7 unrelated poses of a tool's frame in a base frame.
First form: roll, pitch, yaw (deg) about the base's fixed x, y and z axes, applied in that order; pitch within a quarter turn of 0, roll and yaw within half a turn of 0; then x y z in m.
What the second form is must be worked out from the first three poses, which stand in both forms.
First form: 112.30, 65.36, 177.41, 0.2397, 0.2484, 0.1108
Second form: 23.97, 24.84, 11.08, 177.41, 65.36, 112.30
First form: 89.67, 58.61, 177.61, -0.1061, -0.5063, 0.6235
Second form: -10.61, -50.63, 62.35, 177.61, 58.61, 89.67
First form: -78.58, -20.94, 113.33, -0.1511, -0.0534, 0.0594
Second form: -15.11, -5.34, 5.94, 113.33, -20.94, -78.58
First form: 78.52, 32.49, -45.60, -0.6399, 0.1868, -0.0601
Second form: -63.99, 18.68, -6.01, -45.60, 32.49, 78.52
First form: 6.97, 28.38, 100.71, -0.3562, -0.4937, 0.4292
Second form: -35.62, -49.37, 42.92, 100.71, 28.38, 6.97
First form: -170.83, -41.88, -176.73, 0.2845, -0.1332, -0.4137
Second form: 28.45, -13.32, -41.37, -176.73, -41.88, -170.83
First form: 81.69, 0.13, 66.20, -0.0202, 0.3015, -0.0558
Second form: -2.02, 30.15, -5.58, 66.20, 0.13, 81.69
